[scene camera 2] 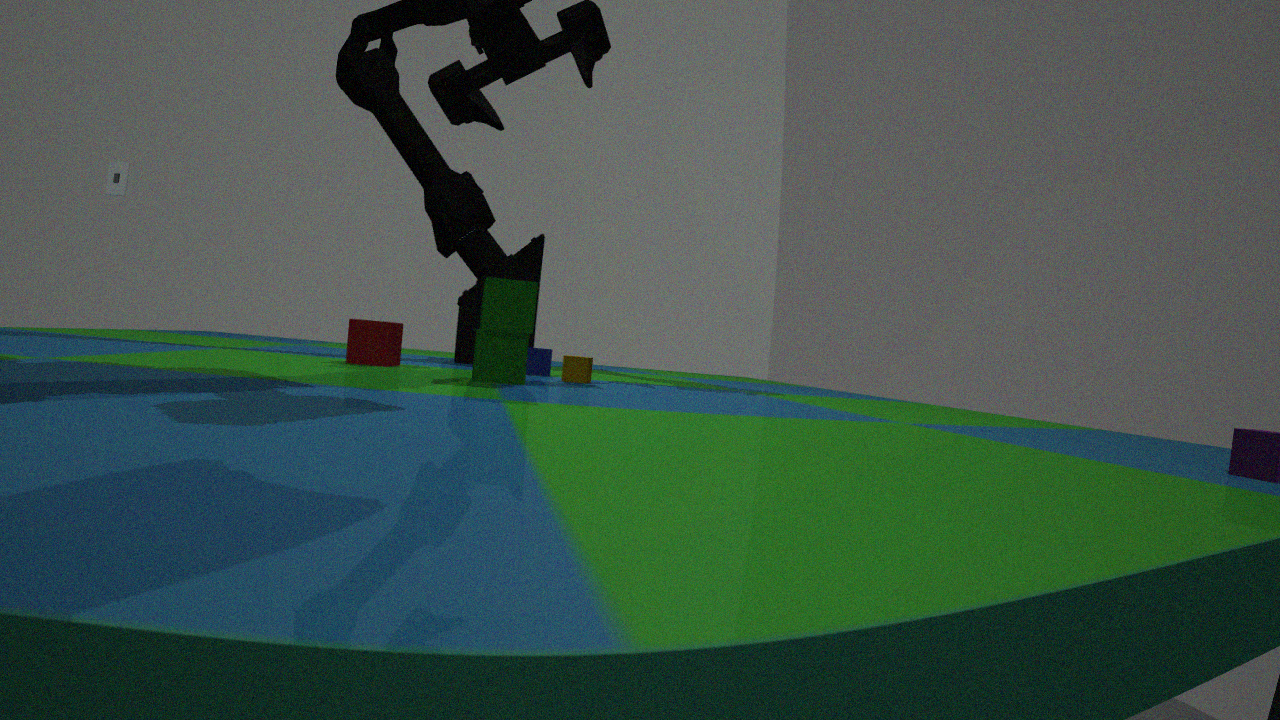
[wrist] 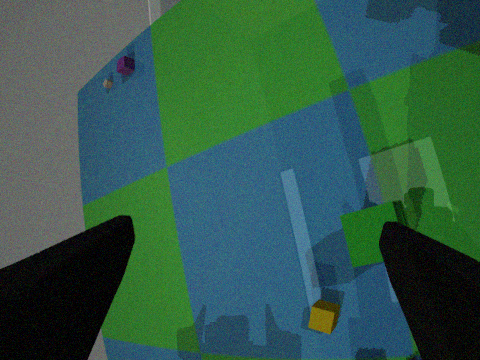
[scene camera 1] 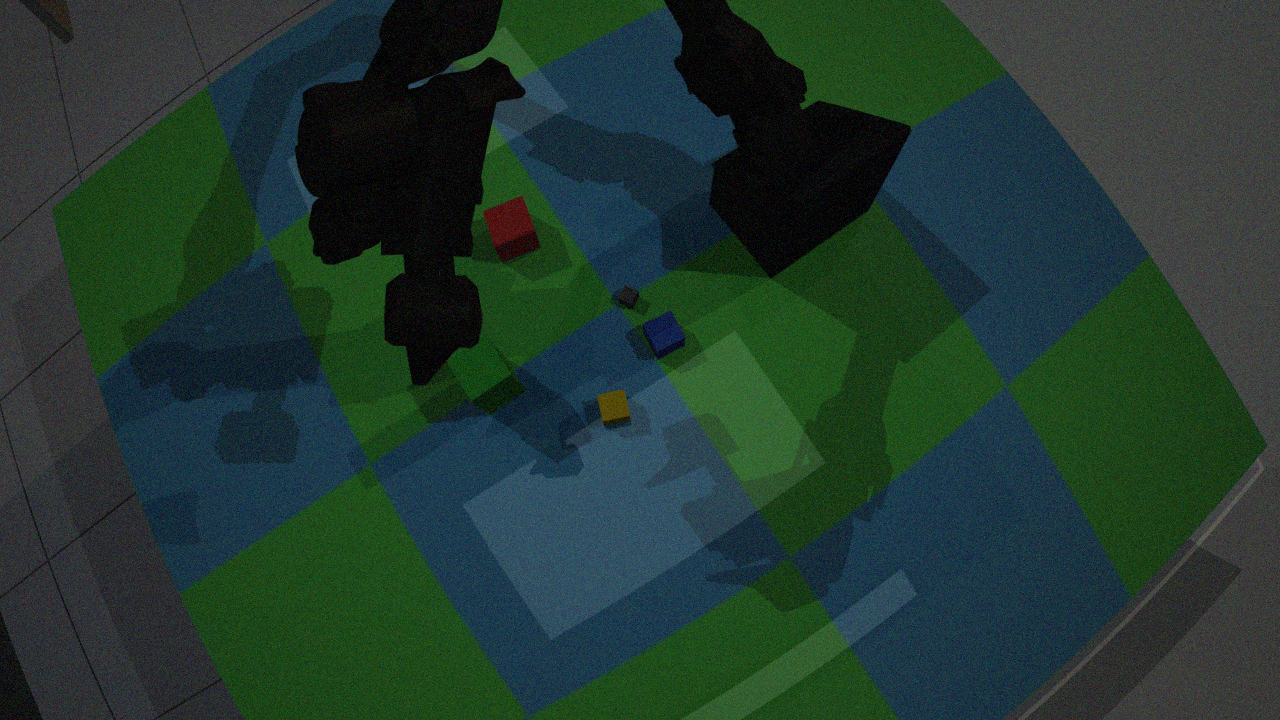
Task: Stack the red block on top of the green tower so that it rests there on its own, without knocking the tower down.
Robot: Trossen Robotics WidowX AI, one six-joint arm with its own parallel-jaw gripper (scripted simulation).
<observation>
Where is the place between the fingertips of the gripper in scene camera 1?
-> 416,342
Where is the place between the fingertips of the gripper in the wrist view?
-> At 258,232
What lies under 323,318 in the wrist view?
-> A yellow block.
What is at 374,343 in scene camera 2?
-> A red block.
</observation>
